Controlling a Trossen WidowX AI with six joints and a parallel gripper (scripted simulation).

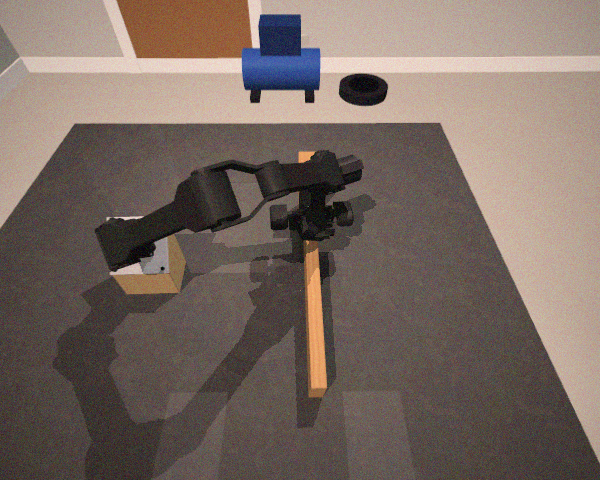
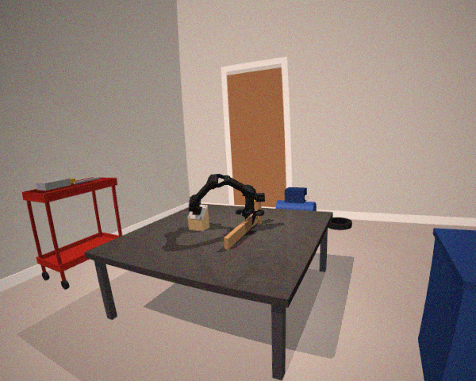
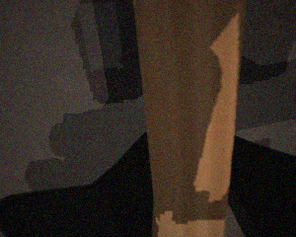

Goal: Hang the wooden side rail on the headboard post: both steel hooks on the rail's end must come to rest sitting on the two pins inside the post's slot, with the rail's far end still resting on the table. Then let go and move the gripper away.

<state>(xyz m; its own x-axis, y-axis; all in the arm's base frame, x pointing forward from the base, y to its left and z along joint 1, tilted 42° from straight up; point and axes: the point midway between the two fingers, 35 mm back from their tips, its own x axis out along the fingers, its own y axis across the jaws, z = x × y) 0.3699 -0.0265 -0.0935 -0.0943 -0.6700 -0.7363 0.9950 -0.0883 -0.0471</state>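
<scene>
The headboard post lies 13 cm to the left of my gripper tip, 4 cm above it and 1 cm ahead of it.
</scene>
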